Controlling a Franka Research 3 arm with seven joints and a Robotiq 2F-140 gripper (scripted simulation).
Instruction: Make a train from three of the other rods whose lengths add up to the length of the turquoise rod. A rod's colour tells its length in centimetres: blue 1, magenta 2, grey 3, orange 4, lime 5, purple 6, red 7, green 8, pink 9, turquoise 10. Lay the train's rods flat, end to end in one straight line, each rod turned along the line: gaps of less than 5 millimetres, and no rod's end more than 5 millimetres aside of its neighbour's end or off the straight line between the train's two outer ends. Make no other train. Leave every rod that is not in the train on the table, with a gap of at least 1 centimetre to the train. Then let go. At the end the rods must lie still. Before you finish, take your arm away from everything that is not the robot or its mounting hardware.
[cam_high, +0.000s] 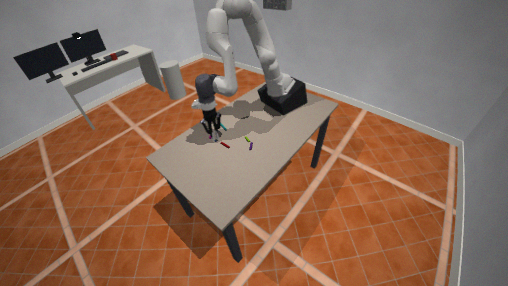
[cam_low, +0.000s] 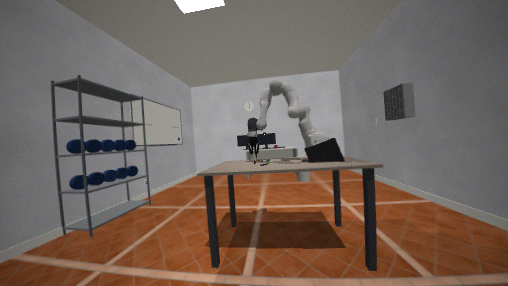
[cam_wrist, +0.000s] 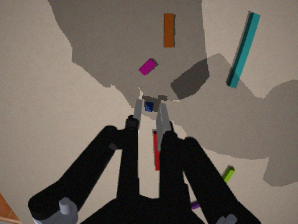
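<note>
Now: the small blue rod 50 mm below my hand. The rest, counted from my hand: orange rod: 100 mm to the right, 50 mm below, 20 mm behind; then magenta rod: 50 mm to the right, 50 mm below, 10 mm ahead; then red rod: 70 mm to the left, 50 mm below, 20 mm behind.
</note>
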